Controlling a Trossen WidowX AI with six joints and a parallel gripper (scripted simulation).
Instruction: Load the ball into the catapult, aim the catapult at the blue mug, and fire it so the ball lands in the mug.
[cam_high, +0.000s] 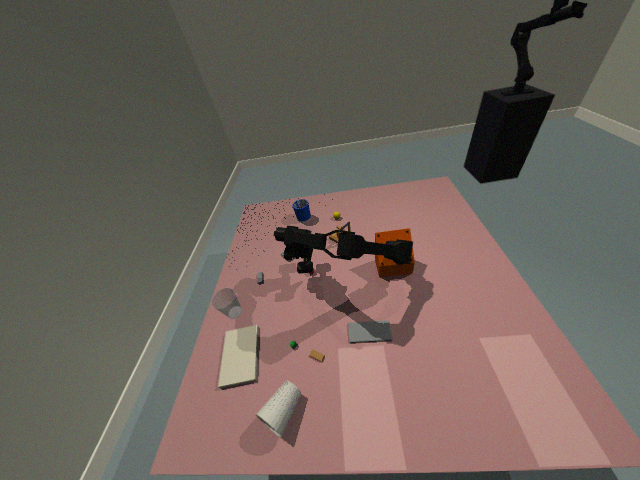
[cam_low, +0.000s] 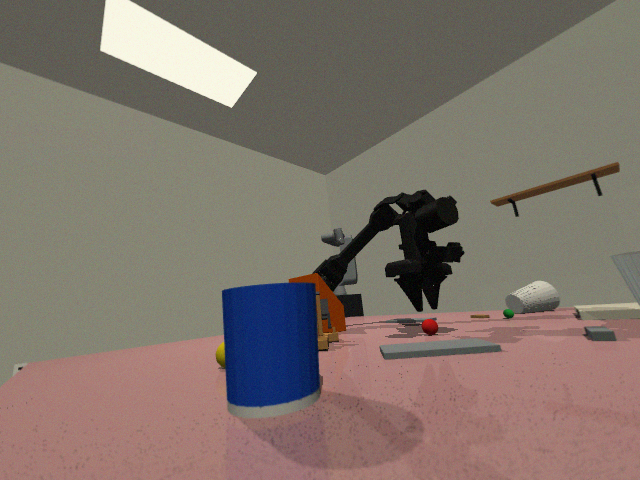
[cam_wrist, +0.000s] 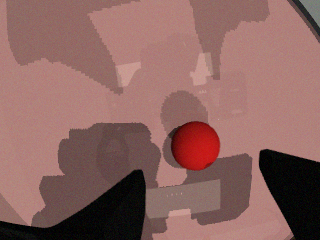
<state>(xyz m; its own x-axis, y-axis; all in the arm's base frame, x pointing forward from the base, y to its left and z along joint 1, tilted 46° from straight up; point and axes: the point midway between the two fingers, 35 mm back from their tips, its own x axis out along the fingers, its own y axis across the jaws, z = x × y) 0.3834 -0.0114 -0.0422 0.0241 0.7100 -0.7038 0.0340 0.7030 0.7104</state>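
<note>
Right now the red ball is 30 mm below my gripper tip. From my gripper tip the other things lie so: green ball (330 mm to the left, 70 mm ahead, 40 mm below); then grey block (250 mm ahead, 40 mm below, 10 mm to the right); then wooden catapult (200 mm behind, 140 mm to the right).
</note>
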